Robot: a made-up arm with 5 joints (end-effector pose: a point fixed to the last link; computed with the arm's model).
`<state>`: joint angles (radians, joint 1 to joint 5).
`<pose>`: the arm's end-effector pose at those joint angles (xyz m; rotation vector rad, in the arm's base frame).
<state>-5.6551 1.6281 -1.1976 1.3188 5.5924</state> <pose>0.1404 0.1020 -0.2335 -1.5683 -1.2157 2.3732</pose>
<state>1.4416 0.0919 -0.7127 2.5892 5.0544</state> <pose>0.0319 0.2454 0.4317 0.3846 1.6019 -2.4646</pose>
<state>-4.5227 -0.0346 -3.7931 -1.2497 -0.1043</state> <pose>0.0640 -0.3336 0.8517 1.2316 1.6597 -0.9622</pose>
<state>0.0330 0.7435 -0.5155 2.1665 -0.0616</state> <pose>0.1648 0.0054 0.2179 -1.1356 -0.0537 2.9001</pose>
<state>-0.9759 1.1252 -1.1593 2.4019 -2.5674</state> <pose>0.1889 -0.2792 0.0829 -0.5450 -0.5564 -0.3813</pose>
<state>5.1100 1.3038 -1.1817 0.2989 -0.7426</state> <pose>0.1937 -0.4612 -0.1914 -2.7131 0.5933 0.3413</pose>
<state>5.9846 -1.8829 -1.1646 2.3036 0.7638</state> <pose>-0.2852 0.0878 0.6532 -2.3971 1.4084 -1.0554</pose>
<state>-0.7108 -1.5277 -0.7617 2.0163 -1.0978</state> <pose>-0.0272 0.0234 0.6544 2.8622 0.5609 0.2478</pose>
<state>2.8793 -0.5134 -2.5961 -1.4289 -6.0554</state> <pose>0.3497 -0.0939 1.0469 0.3389 1.3551 -0.0287</pose>
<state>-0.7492 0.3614 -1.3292 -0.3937 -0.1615</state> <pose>0.5443 -0.5062 0.6243 1.9975 -0.6045 1.5180</pose>
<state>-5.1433 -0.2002 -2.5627 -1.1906 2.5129</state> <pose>-0.0480 -0.1044 1.1686 0.6346 -0.5200 0.4826</pose>
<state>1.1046 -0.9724 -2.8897 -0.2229 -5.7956</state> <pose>-0.3559 -0.7074 0.8630 0.9889 0.3151 -1.4232</pose>
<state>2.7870 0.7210 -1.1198 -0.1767 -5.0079</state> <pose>-0.6804 0.2519 0.2169 -1.8956 -1.7868 0.3425</pose>
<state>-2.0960 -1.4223 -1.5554 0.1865 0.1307</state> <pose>0.2373 0.4095 1.0377 0.1640 -0.3331 1.1637</pose>
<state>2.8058 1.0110 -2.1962 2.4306 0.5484</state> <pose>-0.6520 0.2275 0.2833 0.8124 1.7162 0.1447</pose>
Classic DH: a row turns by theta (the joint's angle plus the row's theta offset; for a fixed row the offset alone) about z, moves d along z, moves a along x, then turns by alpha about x. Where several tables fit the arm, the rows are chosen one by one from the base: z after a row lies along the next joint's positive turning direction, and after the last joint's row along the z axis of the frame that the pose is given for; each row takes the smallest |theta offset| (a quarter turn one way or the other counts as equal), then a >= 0, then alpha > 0; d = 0 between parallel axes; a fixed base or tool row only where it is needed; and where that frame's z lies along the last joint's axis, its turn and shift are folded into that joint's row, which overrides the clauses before.
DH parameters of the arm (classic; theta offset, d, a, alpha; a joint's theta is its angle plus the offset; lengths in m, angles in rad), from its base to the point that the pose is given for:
joint 1: 0 0.3382 0 -1.5708
joint 2: -1.3848 0 0.4202 0
joint 3: -0.4084 0 -0.3989 0
joint 4: -1.3484 0 -0.1059 1.5708
joint 5: 3.1416 0.1352 0 0

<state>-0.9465 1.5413 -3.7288 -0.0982 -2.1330</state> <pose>0.4175 -0.5795 0.7381 0.7097 0.4786 0.0583</pose>
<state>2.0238 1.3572 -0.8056 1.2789 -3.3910</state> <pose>-0.0583 0.1198 -0.0953 1.3371 -0.6200 1.4859</pose>
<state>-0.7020 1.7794 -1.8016 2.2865 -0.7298</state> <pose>0.2389 -0.2020 -0.2054 -0.9869 -0.0137 1.5873</pose>
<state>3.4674 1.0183 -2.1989 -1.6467 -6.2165</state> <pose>-0.6884 -0.2326 0.5835 0.0409 -0.3136 0.3892</pose>
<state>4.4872 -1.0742 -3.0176 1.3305 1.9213</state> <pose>0.1657 0.7232 0.9228 0.1623 0.5481 -2.9639</pose>
